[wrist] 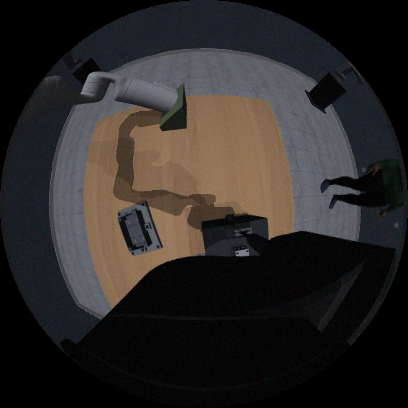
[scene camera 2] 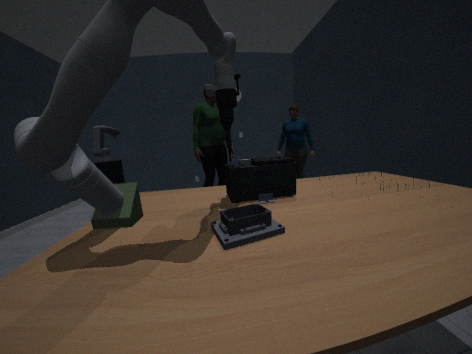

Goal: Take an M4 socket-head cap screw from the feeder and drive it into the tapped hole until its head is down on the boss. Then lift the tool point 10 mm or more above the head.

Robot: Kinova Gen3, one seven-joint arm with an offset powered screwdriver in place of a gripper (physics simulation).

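Observation:
My screwdriver (scene camera 2: pixel 230 158) (wrist: pixel 243 233) points down at the feeder, its thin tip at the feeder's top near the pickup plate. Whether the tip touches a screw is too small and dark to tell. The feeder (scene camera 2: pixel 262 182) (wrist: pixel 216 242) is a black box with a small light metal block (scene camera 2: pixel 244 162) (wrist: pixel 242 251) on top. A dark open-topped housing (scene camera 2: pixel 250 220) (wrist: pixel 134 231) sits on a grey base plate (scene camera 2: pixel 260 236) (wrist: pixel 154 237), apart from the feeder and nearer scene camera 2. The tapped hole and its boss cannot be made out.
A green wedge-shaped mount (scene camera 2: pixel 131 207) (wrist: pixel 175 119) carries the arm's base on the wooden table (scene camera 2: pixel 325 265) (wrist: pixel 235 150). A small grey piece (scene camera 2: pixel 266 197) lies at the feeder's foot. Two people, in green (scene camera 2: pixel 209 125) and blue (scene camera 2: pixel 296 131), stand beyond the table.

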